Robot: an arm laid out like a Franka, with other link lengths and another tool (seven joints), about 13 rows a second.
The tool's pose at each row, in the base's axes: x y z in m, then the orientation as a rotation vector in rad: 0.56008, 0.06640, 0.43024, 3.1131, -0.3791, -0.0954; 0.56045, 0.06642, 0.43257, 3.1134, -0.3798, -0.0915; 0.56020, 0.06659, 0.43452, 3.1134, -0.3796, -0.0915; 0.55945, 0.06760, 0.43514, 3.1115, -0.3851, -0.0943; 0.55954, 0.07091, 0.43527, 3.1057, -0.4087, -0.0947; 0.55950, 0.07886, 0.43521, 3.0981, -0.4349, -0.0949; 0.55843, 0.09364, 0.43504, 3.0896, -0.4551, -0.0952; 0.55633, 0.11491, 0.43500, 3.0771, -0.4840, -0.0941; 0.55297, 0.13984, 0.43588, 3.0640, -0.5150, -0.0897; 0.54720, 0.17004, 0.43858, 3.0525, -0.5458, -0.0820; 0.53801, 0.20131, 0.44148, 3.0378, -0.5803, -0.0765; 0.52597, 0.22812, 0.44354, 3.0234, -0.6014, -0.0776; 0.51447, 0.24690, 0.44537, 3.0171, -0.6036, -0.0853; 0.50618, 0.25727, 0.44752, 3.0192, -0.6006, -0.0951
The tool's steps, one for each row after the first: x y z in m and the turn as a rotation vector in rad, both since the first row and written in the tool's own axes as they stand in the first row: 0.00021, -0.00008, -0.00235, 0.0006, 0.0024, 0.0004; -0.00019, -0.00016, -0.00428, 0.0006, 0.0024, 0.0003; -0.00119, -0.00096, -0.00485, -0.0007, 0.0008, 0.0039; -0.00191, -0.00419, -0.00497, -0.0030, 0.0007, 0.0194; -0.00385, -0.01190, -0.00488, -0.0065, 0.0009, 0.0368; -0.00842, -0.02599, -0.00460, -0.0116, 0.0012, 0.0505; -0.01556, -0.04614, -0.00436, -0.0189, 0.0025, 0.0702; -0.02484, -0.06953, -0.00495, -0.0260, 0.0060, 0.0915; -0.03784, -0.09743, -0.00720, -0.0310, 0.0115, 0.1125; -0.05442, -0.12555, -0.00943, -0.0382, 0.0157, 0.1364; -0.07264, -0.14867, -0.01066, -0.0478, 0.0159, 0.1518; -0.08840, -0.16413, -0.01173, -0.0539, 0.0115, 0.1542; -0.09905, -0.17218, -0.01333, -0.0530, 0.0050, 0.1519
